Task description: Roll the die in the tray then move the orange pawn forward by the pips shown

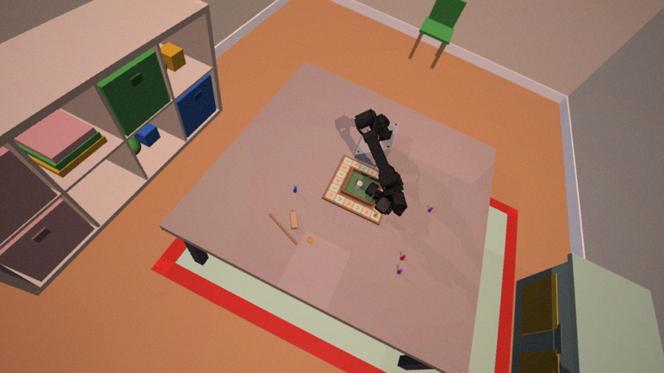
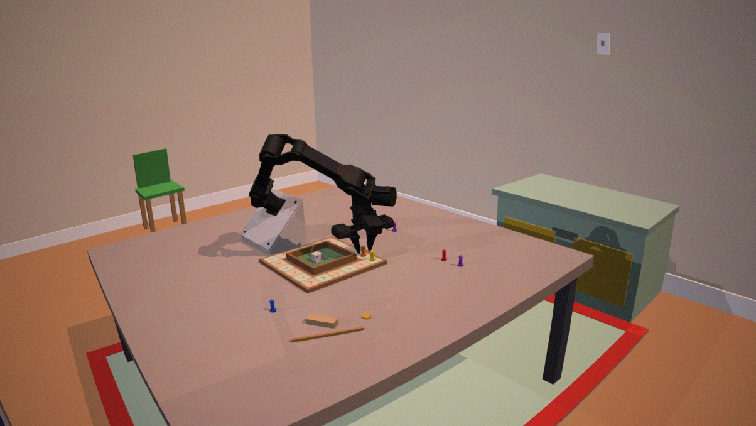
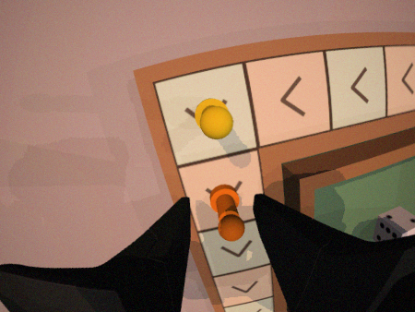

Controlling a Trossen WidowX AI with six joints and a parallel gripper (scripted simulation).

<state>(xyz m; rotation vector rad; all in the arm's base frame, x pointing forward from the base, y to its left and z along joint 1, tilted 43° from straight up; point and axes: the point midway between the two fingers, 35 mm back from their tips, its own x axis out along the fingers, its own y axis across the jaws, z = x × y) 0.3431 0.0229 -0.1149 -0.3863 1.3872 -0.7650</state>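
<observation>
My gripper tip is 4 cm short of the yellow pawn and 1 cm to the left of it. Round my gripper tip: white die (13 cm to the right, 7 cm behind); then orange pawn (right at my gripper tip); then red pawn (18 cm ahead, 16 cm to the left, 1 cm below).
</observation>
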